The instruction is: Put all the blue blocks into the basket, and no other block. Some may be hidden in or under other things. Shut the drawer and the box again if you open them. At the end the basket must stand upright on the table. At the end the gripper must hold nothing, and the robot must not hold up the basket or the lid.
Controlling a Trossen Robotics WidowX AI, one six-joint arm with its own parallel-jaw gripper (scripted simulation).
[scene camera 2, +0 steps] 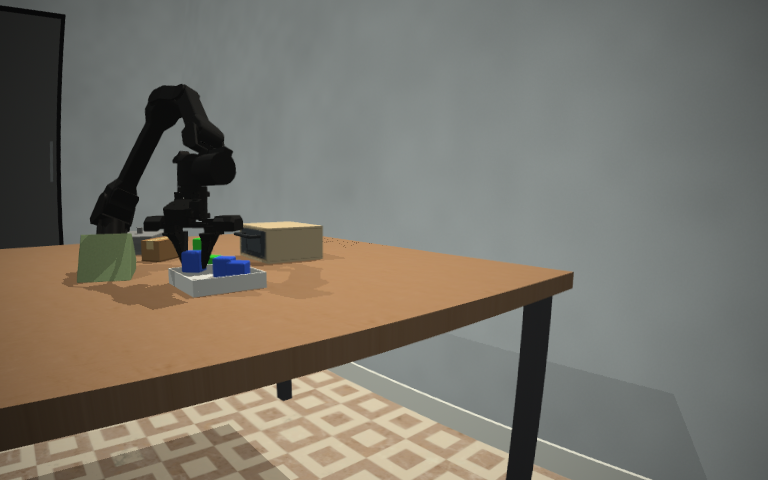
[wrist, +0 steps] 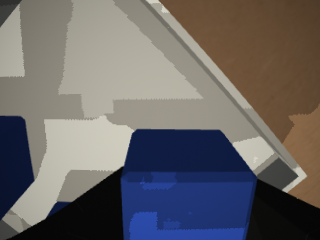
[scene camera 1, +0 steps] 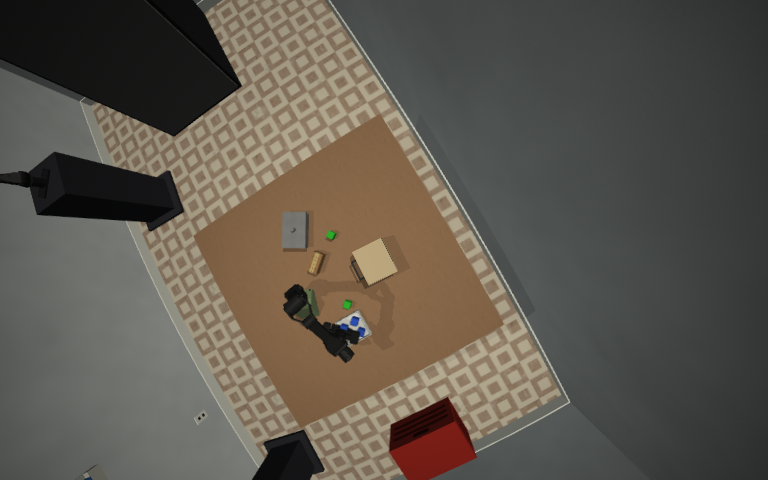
The same spot on a tan drawer unit: [scene camera 1: 374,259] is [scene camera 2: 279,224].
